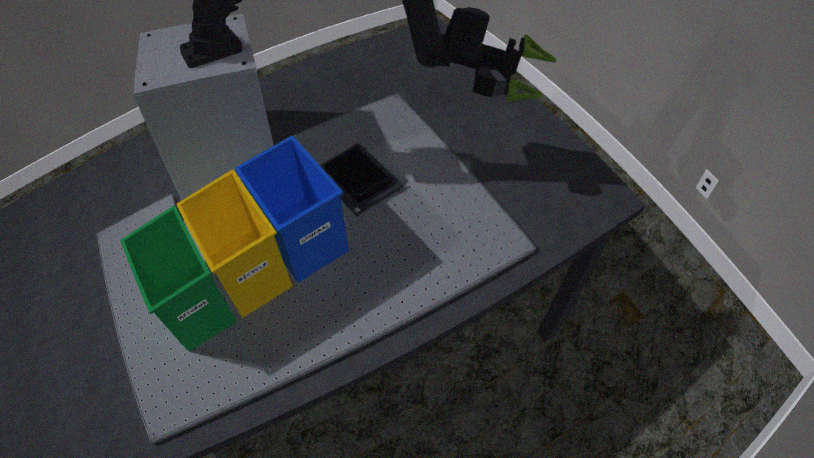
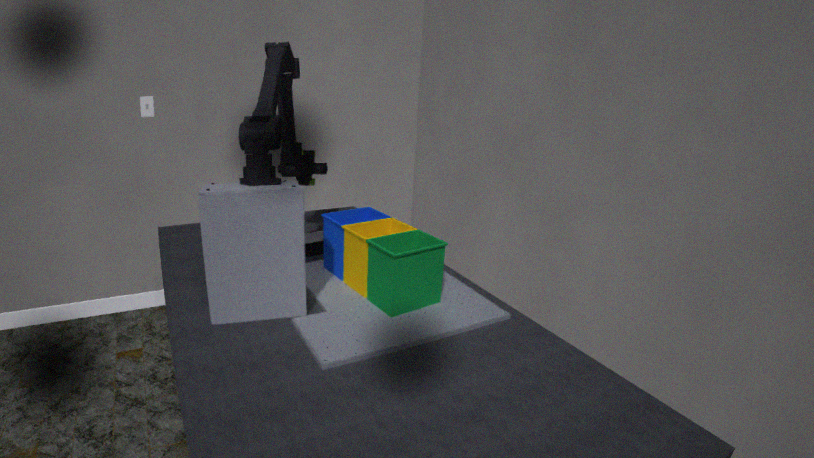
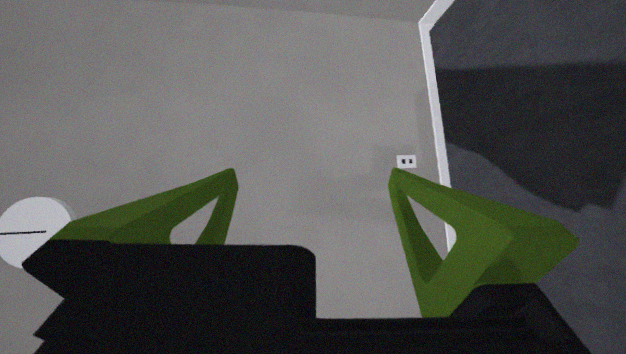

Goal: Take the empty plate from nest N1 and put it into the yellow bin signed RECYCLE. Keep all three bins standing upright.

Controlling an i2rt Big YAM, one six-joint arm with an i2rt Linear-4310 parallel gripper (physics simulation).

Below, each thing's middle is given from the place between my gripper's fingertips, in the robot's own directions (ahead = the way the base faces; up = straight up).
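The black plate [image 1: 354, 171] is 150 mm behind my hand, 380 mm to the right of it and 210 mm below it. Counting from my hand again, I find the blue general bin [image 1: 300, 200] 550 mm to the right, 90 mm behind and 140 mm below, and the yellow recycle bin [image 1: 237, 241] 680 mm to the right, 80 mm behind and 140 mm below. The dark nest [image 1: 385, 192] is well to the right of my hand, a good way behind it and a good way below it.
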